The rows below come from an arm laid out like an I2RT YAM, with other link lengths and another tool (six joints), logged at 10 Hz.
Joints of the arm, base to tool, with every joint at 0 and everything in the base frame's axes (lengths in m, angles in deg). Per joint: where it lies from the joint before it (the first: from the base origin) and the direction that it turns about. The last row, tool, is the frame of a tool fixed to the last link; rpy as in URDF.
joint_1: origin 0.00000 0.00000 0.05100 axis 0 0 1
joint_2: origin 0.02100 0.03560 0.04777 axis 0 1 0
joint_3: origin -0.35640 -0.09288 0.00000 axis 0 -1 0
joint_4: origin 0.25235 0.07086 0.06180 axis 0 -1 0
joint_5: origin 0.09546 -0.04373 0.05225 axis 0 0 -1
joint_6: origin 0.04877 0.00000 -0.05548 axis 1 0 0
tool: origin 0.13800 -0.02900 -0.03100 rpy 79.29 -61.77 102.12
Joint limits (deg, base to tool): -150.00..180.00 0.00..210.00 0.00..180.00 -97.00..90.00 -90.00..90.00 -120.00..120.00
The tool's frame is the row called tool.
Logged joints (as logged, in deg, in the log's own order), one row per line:
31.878, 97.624, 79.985, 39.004, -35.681, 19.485
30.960, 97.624, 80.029, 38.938, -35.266, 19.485
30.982, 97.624, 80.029, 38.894, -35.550, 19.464
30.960, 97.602, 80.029, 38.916, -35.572, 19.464
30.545, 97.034, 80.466, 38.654, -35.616, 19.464
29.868, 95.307, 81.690, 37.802, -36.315, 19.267
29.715, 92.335, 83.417, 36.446, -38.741, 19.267
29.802, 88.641, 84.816, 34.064, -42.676, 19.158
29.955, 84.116, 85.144, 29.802, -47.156, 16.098
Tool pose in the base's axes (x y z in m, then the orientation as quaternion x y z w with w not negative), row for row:
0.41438, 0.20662, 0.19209, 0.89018, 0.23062, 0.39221, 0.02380
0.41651, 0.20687, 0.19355, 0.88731, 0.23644, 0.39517, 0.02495
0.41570, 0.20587, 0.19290, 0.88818, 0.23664, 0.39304, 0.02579
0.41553, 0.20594, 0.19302, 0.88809, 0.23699, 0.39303, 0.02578
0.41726, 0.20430, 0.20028, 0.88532, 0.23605, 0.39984, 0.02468
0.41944, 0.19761, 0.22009, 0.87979, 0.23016, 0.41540, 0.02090
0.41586, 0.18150, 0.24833, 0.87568, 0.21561, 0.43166, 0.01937
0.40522, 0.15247, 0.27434, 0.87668, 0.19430, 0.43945, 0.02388
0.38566, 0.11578, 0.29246, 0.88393, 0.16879, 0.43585, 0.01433
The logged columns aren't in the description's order. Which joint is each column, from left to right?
Columns, left to right: joint_6, joint_2, joint_3, joint_1, joint_4, joint_5.
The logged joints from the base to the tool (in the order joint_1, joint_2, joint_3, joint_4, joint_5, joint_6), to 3 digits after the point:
39.004, 97.624, 79.985, -35.681, 19.485, 31.878
38.938, 97.624, 80.029, -35.266, 19.485, 30.960
38.894, 97.624, 80.029, -35.550, 19.464, 30.982
38.916, 97.602, 80.029, -35.572, 19.464, 30.960
38.654, 97.034, 80.466, -35.616, 19.464, 30.545
37.802, 95.307, 81.690, -36.315, 19.267, 29.868
36.446, 92.335, 83.417, -38.741, 19.267, 29.715
34.064, 88.641, 84.816, -42.676, 19.158, 29.802
29.802, 84.116, 85.144, -47.156, 16.098, 29.955

